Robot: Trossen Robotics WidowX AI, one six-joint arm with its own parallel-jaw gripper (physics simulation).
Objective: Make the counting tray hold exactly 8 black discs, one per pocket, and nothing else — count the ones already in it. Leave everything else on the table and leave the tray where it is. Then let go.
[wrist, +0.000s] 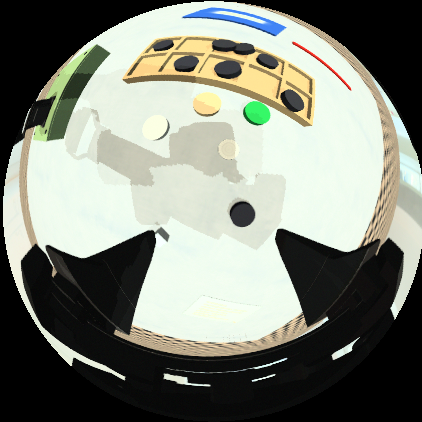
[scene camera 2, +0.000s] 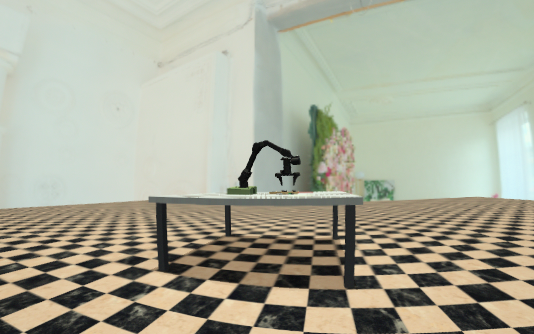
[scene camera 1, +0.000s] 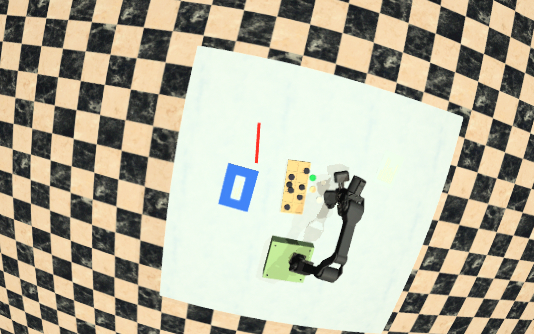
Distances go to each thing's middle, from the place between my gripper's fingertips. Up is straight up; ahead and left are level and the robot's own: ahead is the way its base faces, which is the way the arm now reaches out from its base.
Labels:
The tan counting tray [scene camera 1: 295,167] is 170 mm to the left of my hand, 90 mm behind it and 60 mm below it.

